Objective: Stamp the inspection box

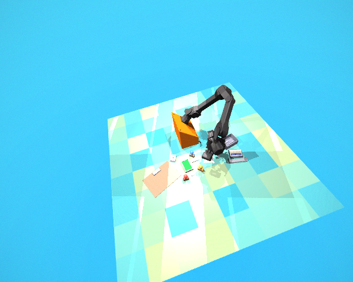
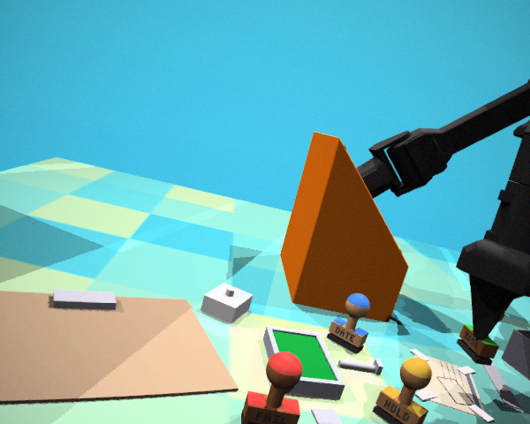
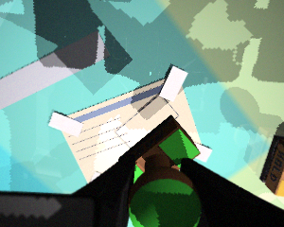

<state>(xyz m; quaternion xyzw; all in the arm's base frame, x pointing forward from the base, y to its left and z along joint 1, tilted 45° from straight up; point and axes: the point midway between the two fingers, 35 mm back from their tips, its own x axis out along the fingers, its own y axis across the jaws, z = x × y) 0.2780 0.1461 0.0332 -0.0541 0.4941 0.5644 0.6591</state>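
The card is 20 mm behind my gripper tip and 70 mm below it. The rest, counted from my gripper tip: bolt (100 mm to the right, 70 mm below); then yellow hold stamp (70 mm ahead, 80 mm to the right, 50 mm below); then green-knobbed stamp (right at my gripper tip).
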